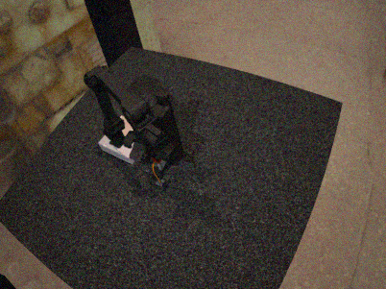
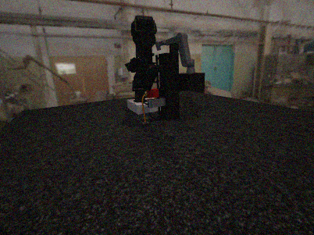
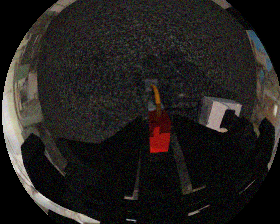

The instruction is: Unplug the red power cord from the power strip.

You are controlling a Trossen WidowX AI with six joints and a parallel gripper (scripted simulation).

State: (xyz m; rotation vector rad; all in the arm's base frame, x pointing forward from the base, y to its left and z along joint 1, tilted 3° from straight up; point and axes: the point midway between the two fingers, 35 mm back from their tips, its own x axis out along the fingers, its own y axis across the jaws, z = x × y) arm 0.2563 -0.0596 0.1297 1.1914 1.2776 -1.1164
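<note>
My gripper tip is 40 mm to the right of the red plug, 10 mm past it and 10 mm above it.
</note>
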